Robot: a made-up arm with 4 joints. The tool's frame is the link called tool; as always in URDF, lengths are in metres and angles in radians. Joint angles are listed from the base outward. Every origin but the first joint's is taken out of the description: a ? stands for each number. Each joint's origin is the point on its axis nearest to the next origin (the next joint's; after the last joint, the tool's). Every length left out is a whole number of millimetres.
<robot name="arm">
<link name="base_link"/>
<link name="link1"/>
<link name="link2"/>
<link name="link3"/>
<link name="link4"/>
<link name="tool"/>
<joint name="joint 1" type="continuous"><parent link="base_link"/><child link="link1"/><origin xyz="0 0 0.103" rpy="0 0 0"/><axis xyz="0 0 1"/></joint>
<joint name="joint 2" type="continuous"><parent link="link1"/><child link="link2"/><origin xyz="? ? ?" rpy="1.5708 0 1.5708"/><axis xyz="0 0 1"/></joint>
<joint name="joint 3" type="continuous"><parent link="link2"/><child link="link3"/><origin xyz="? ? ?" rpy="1.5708 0 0"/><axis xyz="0 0 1"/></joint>
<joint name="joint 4" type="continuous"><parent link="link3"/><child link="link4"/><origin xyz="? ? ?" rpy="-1.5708 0 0"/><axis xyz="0 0 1"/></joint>
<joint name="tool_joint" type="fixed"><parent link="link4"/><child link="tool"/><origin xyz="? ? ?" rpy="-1.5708 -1.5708 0"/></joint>
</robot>
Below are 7 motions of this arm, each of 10 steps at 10 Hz.
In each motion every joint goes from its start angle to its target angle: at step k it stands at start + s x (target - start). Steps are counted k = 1, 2, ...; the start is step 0. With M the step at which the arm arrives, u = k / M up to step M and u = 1 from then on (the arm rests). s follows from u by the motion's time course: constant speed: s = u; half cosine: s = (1 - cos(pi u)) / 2; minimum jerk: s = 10 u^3 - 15 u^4 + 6 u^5.
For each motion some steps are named. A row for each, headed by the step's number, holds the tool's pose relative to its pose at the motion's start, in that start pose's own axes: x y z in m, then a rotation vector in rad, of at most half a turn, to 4 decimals.
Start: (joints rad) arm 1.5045 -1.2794 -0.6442 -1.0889
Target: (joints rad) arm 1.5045 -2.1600 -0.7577 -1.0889
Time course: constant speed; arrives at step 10
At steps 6, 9, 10:
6: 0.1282 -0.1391 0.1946 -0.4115 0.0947 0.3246
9: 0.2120 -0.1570 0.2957 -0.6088 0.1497 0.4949
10: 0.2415 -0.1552 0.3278 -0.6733 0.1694 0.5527

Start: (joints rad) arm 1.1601 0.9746 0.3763 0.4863
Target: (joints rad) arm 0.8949 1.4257 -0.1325 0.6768
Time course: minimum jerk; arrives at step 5
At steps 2, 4, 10:
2: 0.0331 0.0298 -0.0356 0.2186 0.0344 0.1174
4: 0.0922 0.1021 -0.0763 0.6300 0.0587 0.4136
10: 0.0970 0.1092 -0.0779 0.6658 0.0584 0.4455

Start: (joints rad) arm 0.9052 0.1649 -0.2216 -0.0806
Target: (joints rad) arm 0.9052 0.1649 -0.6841 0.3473
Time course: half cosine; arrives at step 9
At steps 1, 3, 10:
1: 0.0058 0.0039 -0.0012 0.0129 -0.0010 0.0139
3: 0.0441 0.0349 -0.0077 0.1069 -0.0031 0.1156
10: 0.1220 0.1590 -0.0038 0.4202 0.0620 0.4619

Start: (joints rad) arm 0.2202 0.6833 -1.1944 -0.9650
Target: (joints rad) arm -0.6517 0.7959 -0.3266 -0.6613
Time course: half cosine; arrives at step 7
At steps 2, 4, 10:
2: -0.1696 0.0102 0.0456 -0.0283 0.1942 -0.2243
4: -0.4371 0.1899 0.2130 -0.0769 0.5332 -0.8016
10: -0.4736 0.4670 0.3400 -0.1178 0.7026 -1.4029

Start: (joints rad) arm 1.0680 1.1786 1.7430 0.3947
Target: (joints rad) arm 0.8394 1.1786 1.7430 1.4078
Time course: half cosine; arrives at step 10
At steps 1, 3, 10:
1: -0.0009 0.0097 -0.0040 0.0299 0.0000 -0.0023
3: -0.0060 0.0834 -0.0236 0.2517 -0.0021 -0.0194
10: -0.0033 0.3567 0.0890 1.2204 -0.0489 -0.0878

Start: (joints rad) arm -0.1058 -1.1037 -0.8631 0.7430
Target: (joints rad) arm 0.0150 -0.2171 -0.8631 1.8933
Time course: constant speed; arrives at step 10
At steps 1, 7, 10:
1: 0.0041 0.0434 -0.0119 0.1646 -0.0475 0.0574
7: -0.0891 0.2502 0.0858 1.1431 -0.1641 0.5162
10: -0.2047 0.2385 0.1880 1.6102 -0.0947 0.8051

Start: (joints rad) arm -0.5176 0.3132 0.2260 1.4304
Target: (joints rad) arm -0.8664 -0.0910 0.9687 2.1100
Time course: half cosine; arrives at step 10
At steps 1, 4, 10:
1: 0.0019 0.0048 -0.0050 0.0076 -0.0267 0.0013
4: 0.0373 0.0663 -0.0658 0.1106 -0.3748 0.0674
10: 0.1179 0.1806 -0.1600 0.2852 -1.0054 0.4773

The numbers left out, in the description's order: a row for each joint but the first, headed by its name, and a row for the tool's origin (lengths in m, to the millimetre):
joint 2: -0.077 0.078 0
joint 3: 0.077 0.239 0
joint 4: -0.3 -0.06 0
tool: -0.088 -0.363 0

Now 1 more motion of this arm.
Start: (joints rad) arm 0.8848 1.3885 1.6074 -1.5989
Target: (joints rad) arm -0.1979 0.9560 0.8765 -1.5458
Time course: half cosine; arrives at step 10
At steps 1, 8, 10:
1: 0.0049 0.0215 -0.0064 0.0276 -0.0127 -0.0102
8: 0.1540 0.6149 0.1180 0.8160 -0.2422 -0.6101
10: 0.1631 0.6480 0.1507 0.8714 -0.2362 -0.6919

